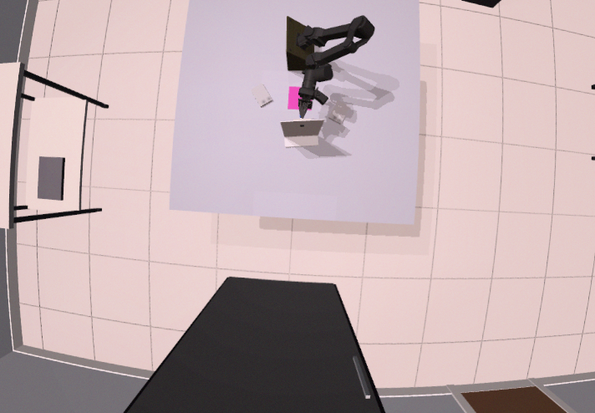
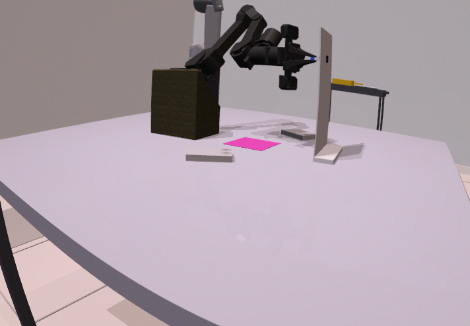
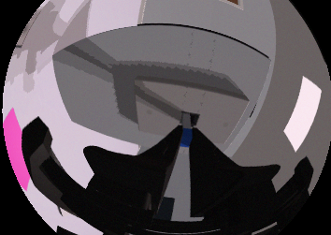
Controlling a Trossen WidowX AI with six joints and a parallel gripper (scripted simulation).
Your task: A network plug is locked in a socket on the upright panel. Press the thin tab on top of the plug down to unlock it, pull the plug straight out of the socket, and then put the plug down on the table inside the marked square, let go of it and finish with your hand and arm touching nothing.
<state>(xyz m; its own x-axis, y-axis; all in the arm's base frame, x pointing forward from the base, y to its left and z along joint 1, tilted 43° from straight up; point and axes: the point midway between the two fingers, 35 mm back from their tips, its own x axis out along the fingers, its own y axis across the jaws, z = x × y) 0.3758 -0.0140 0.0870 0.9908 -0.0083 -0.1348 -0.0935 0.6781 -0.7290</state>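
Now: gripper tip 25 cm above the magenta marked square, 17 cm past it and 2 cm to the left of it. The rest, counted from my gripper tip: upright white panel (10 cm below, 4 cm ahead, 1 cm to the left).
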